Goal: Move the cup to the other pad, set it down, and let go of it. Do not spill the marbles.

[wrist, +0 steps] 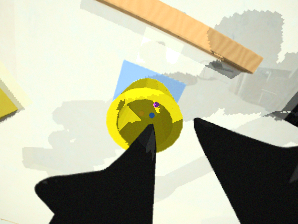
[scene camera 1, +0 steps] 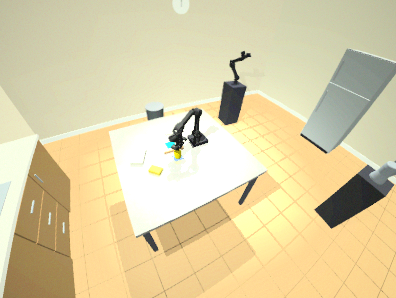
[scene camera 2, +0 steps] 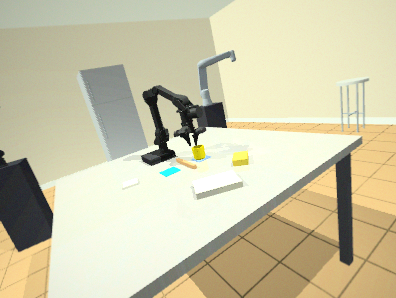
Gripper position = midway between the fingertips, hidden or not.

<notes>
I see my gripper [wrist: 173,125], a yellow cup [wrist: 124,124], a flat white box [scene camera 2: 226,181] and a light blue pad [wrist: 130,72].
The wrist view misses the flat white box: it is out of frame.
</notes>
